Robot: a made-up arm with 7 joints.
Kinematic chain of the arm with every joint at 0, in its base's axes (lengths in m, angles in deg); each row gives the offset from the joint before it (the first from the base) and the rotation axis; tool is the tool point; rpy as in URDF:
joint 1: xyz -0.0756 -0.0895 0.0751 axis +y
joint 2: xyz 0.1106 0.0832 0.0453 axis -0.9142 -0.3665 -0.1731
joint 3: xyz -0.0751 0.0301 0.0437 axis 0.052 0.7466 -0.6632
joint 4: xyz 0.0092 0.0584 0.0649 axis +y
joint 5: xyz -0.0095 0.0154 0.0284 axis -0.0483 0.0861 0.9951
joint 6: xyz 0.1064 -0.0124 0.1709 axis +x
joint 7: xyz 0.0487 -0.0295 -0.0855 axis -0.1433 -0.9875 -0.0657
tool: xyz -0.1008 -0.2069 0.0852 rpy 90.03 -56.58 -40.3
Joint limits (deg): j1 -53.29..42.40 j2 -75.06..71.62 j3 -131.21..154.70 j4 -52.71..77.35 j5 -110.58..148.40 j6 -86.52..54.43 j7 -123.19..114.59
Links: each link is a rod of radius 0.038 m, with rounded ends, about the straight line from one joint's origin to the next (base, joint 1, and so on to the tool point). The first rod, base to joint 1, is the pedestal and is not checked.
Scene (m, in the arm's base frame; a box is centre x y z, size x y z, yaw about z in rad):
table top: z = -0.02
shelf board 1: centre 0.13 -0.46 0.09 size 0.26 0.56 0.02 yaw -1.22
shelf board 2: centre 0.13 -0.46 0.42 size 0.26 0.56 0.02 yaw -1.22
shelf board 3: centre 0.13 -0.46 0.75 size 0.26 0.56 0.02 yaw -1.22
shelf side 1: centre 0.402 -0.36 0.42 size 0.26 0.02 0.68 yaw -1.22
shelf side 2: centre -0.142 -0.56 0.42 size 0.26 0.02 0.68 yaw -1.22
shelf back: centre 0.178 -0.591 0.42 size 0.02 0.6 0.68 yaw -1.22
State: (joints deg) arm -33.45 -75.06 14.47 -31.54 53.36 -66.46 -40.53
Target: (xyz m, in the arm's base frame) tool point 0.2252 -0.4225 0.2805
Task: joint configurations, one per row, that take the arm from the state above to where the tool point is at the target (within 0.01 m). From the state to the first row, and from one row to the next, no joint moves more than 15 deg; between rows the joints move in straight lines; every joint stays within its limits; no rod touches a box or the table.
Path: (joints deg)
1: -39.93 -67.26 16.12 -26.57 53.29 -52.79 -35.16
2: -46.41 -59.47 17.77 -21.59 53.22 -39.13 -29.79
3: -52.88 -51.67 19.43 -16.62 53.15 -25.46 -24.41
4: -49.76 -54.92 19.73 -15.14 48.09 -12.84 -20.52
5: -46.64 -58.16 20.04 -13.67 43.03 -0.22 -16.63
6: -43.51 -61.41 20.34 -12.20 37.97 12.40 -12.74
7: -40.39 -64.65 20.65 -10.72 32.91 25.03 -8.85
8: -33.87 -67.25 20.14 -15.68 30.93 11.33 -12.78
9: -27.35 -69.86 19.63 -20.64 28.95 -2.37 -16.70
10: -20.84 -72.46 19.13 -25.60 26.97 -16.07 -20.63
11: -14.32 -75.06 18.62 -30.56 24.99 -29.77 -24.55

